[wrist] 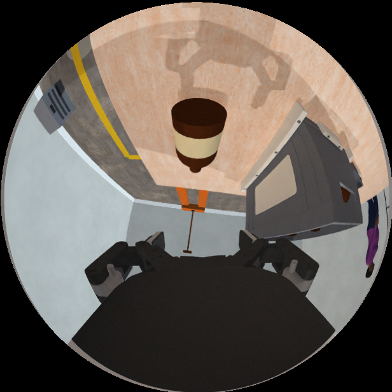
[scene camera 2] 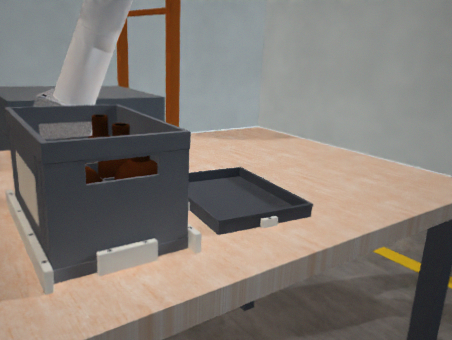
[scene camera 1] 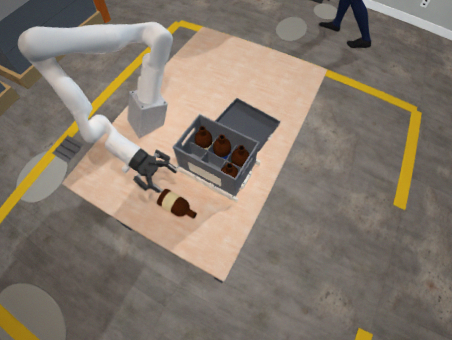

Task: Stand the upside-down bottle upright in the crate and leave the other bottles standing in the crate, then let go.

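Pixels of known places: gripper, fingertip midpoint: (scene camera 1: pixel 169 181); arm's base, link origin: (scene camera 2: pixel 73 102) (scene camera 1: pixel 148 97).
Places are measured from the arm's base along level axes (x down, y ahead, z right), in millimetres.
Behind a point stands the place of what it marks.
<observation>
A brown bottle with a cream label (scene camera 1: pixel 174 202) {x 70, y 403, z 274 mm} (wrist: pixel 196 144) lies on its side on the table, outside the crate, its base toward my gripper and its neck pointing away. My gripper (scene camera 1: pixel 166 179) {x -45, y 382, z 248 mm} (wrist: pixel 201 239) is open and empty, a short way back from the bottle's base, not touching it. The grey crate (scene camera 1: pixel 227 186) {x 60, y 523, z 100 mm} (scene camera 2: pixel 115 215) {x 71, y 544, z 18 mm} (wrist: pixel 322 175) stands beside them. In scene camera 1, three bottles (scene camera 1: pixel 203 137) {x 18, y 324, z 5 mm} (scene camera 1: pixel 222 146) {x 19, y 411, z -10 mm} (scene camera 1: pixel 240 156) {x 18, y 495, z -16 mm} stand neck up along its far row, and one (scene camera 1: pixel 229 170) {x -3, y 506, z 67 mm} in the near row's right compartment. My gripper does not show in scene camera 2.
White strips (scene camera 1: pixel 212 187) {x 119, y 462, z 120 mm} (scene camera 2: pixel 127 256) {x 126, y 554, z 6 mm} (wrist: pixel 275 150) edge the crate's foot. A shallow dark tray (scene camera 1: pixel 250 121) {x 139, y 380, z -262 mm} (scene camera 2: pixel 235 195) {x 139, y 365, z -253 mm} lies behind the crate. The table's near edge runs beyond the lying bottle. A person (scene camera 1: pixel 354 22) (wrist: pixel 372 235) stands off the table.
</observation>
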